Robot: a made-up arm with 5 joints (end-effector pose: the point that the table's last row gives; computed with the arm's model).
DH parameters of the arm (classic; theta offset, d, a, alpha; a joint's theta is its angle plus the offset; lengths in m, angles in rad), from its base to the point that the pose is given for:
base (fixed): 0 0.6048 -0.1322 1.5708
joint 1: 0 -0.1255 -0.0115 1.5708
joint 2: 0 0.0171 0.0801 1.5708
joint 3: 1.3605 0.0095 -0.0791 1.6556
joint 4: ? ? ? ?
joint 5: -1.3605 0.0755 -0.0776 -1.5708
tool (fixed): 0 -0.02 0 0
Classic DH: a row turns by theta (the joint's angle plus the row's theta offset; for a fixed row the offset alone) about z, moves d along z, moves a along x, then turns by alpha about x.
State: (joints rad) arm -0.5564 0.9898 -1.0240 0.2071 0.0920
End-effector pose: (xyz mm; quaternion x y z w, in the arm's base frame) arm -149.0 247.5 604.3 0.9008 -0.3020 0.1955 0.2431
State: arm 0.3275 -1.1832 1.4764 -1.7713 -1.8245
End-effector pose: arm -74.6 193.9 621.4 0.0836 0.9661 0.1085 0.2188
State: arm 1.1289 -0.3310 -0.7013 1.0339 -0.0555
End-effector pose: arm -210.7 81.0 530.3 -0.4729 -0.5744 -0.6371 0.2016
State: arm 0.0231 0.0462 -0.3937 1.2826 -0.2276
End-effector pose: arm -216.4 105.6 679.2 -0.7477 -0.1616 -0.3150 0.5619
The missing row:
joint 4: 0 0.0166 -0.0419 -1.6556
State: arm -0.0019 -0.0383 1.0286 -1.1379 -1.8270
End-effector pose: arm -70.7 136.1 590.0 0.7844 0.5189 0.2882 0.1797
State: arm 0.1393 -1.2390 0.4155 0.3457 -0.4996
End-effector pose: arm -209.7 189.5 727.4 -0.8267 -0.5473 -0.0066 0.1300
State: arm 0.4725 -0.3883 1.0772 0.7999 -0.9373
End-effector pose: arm -94.4 234.7 749.8 -0.9502 0.0311 -0.1432 0.2749
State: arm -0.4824 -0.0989 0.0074 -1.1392 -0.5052
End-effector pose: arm -138.6 204.9 610.8 0.8466 0.1898 -0.0131 0.4971
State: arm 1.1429 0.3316 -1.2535 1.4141 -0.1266
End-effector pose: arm -112.3 113.7 480.7 -0.1980 -0.4987 -0.8354 0.1189
